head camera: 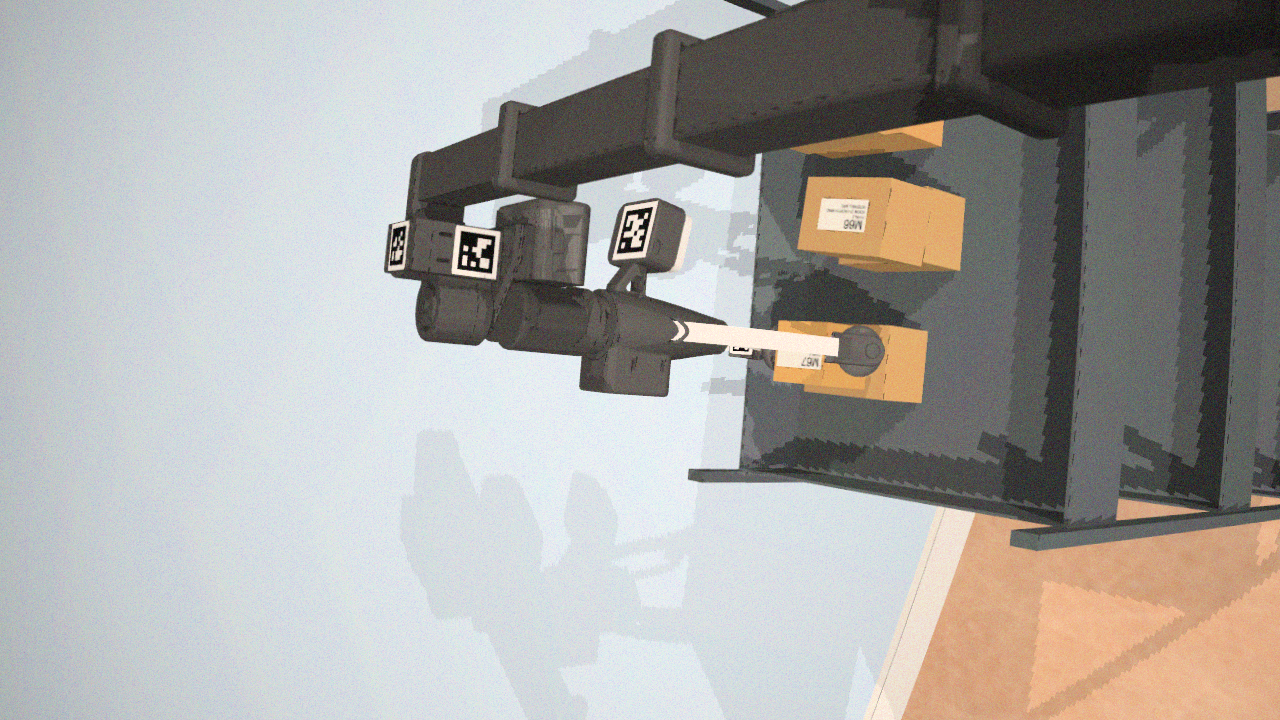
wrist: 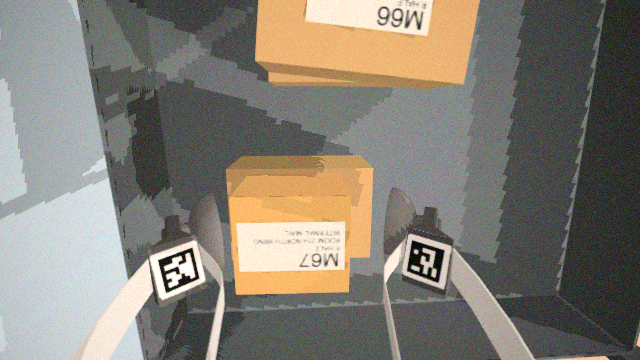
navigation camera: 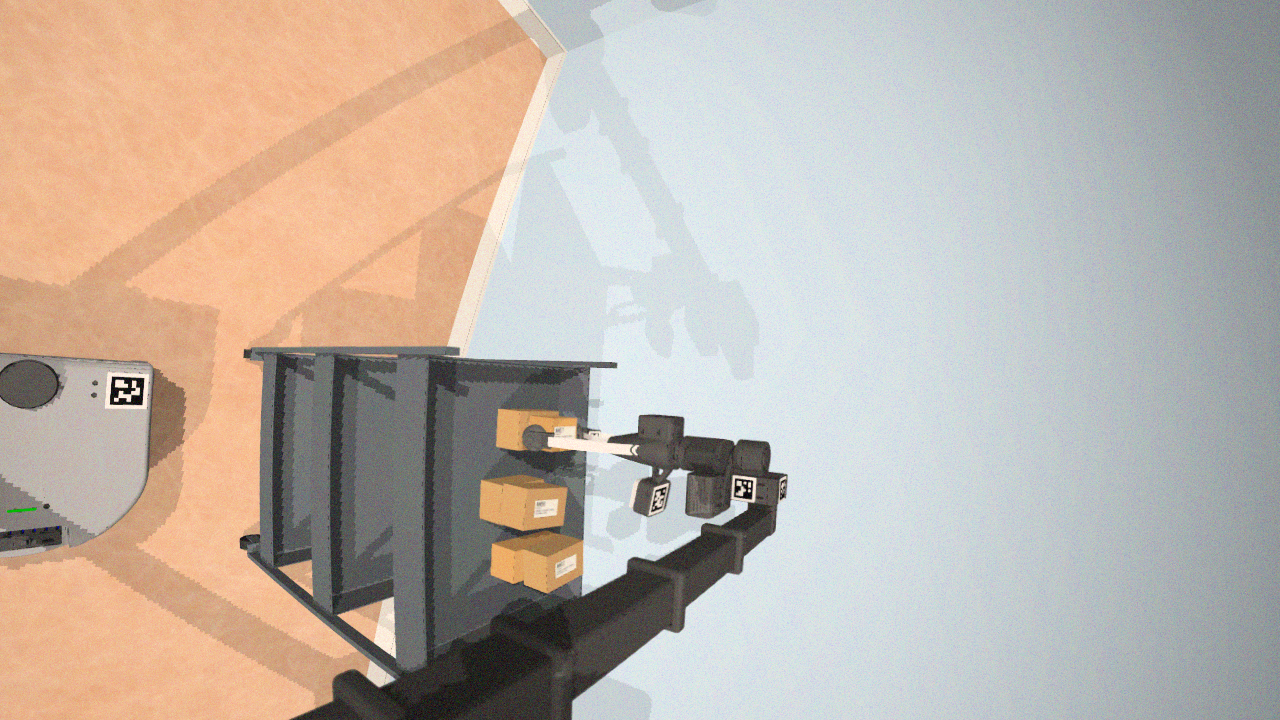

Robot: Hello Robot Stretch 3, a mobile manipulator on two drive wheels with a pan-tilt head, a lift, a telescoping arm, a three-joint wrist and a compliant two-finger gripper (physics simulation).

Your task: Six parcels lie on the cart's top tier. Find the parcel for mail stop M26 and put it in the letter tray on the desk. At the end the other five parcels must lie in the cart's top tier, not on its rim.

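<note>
A dark grey cart is here for me to see, and with it my own gripper, which the wrist view and the navigation camera view show me too.
</note>
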